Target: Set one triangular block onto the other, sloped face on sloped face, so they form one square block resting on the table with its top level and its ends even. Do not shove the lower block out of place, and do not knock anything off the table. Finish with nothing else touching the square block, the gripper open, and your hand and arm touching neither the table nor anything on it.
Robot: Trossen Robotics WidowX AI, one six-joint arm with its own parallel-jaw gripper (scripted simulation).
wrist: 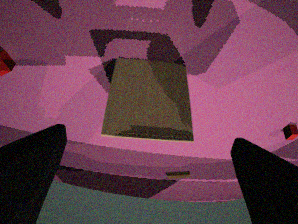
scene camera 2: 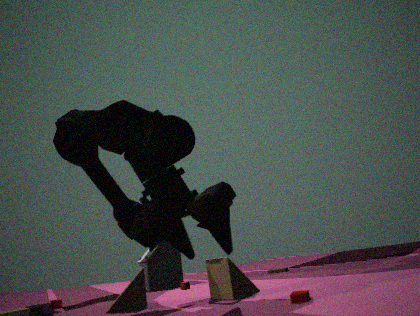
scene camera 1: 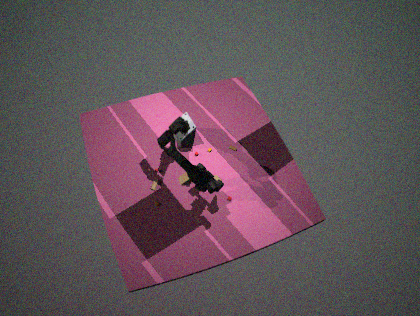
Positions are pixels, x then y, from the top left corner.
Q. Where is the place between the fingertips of my gripper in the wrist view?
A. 152, 141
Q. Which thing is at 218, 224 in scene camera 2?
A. My gripper.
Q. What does my gripper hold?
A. Nothing.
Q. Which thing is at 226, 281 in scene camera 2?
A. A triangular block.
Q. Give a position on a triangular block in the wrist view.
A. At 150, 100
